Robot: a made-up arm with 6 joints.
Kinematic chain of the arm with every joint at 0, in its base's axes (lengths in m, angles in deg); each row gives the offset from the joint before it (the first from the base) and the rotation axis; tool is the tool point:
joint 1: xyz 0 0 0.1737 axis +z
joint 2: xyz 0 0.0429 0 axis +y
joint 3: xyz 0 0 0.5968 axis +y
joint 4: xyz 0 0 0.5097 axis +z
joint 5: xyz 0 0 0 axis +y
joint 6: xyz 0 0 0.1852 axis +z
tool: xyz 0 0 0
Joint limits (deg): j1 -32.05..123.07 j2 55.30..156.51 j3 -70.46..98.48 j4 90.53..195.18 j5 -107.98..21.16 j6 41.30..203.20
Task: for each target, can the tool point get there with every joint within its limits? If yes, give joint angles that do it. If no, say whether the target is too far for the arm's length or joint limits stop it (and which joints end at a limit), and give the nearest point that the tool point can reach.
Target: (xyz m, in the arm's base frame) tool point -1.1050 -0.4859 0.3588
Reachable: no: joint limits stop it (at a limit: joint 2, joint 3) | nearest point -0.3615 -0.1590 -0.3809 | short by 1.099 m
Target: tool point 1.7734 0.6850 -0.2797
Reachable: no: too far | nearest point 1.1728 0.4530 -0.1262 | short by 0.662 m
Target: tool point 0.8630 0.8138 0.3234
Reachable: yes | joints 47.37 99.01 -34.19 104.42 -44.92 173.51
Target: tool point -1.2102 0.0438 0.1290
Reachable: no: joint limits stop it (at a limit: joint 1, joint 2, joint 4) | nearest point -0.4709 0.5584 0.0772 | short by 0.902 m
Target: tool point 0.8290 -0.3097 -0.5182
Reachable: yes | joints -16.64 99.54 51.59 105.57 -34.96 107.17
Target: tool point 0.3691 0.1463 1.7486
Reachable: no: too far | nearest point 0.4082 0.1618 1.2063 | short by 0.544 m
